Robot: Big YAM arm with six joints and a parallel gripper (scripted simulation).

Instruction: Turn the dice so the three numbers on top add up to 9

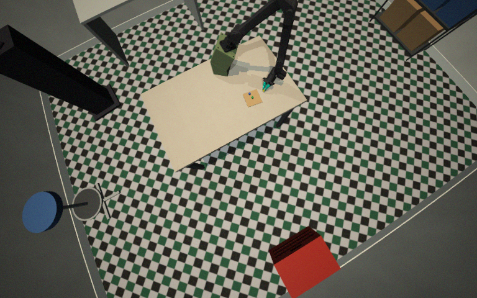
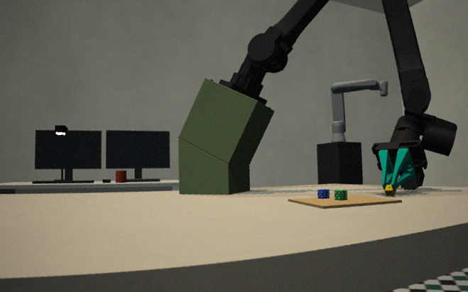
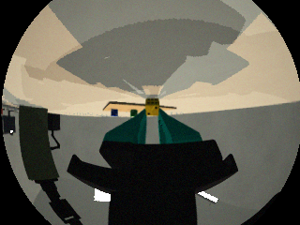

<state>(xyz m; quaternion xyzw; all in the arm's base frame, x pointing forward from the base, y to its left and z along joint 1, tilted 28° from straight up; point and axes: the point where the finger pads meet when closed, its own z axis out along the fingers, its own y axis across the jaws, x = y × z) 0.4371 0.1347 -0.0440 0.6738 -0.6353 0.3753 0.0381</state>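
Now: the yellow die 1 cm below my hand. Round my hand: blue die (5 cm behind, 12 cm to the right, 1 cm below); green die (1 cm behind, 12 cm to the right, 1 cm below); mat (1 cm behind, 12 cm to the right, 2 cm below).
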